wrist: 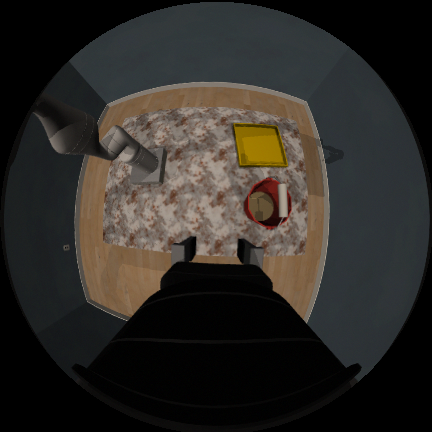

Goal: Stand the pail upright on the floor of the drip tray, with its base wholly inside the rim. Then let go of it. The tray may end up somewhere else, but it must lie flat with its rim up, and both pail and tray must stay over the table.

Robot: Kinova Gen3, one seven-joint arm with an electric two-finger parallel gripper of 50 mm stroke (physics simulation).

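Pixels of known places: gripper, fingertip midpoint: (216, 245); arm's base, link origin: (149, 163).
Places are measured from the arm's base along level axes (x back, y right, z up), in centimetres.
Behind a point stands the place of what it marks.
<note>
The red pail (253, 216) @(x -49.2, y 21.9, z -2.9 cm) stands upright on the table, right of the middle of the wrist view, with its open mouth facing the camera and its tan inner floor showing. Its white handle grip (283, 200) @(x -53.1, y 17.1, z 19.4 cm) lies over the right side of the mouth. The yellow drip tray (262, 145) @(x -54.6, y -15.4, z -5.3 cm) lies flat with its rim up, just beyond the pail and apart from it. My gripper (216, 245) @(x -32.5, y 27.4, z 44.1 cm) is open and empty, high above the table, and shows below and to the left of the pail in the view.
The mottled stone-pattern table top (200, 200) @(x -25.3, y 16.0, z -5.7 cm) lies under both objects. The arm's grey base (156, 172) @(x -4.5, y 4.5, z 0.0 cm) stands on its left part, with the arm's links (75, 135) @(x -7.2, y 11.4, z 49.6 cm) reaching to the upper left. Wooden floor (137, 280) and dark walls surround the table.
</note>
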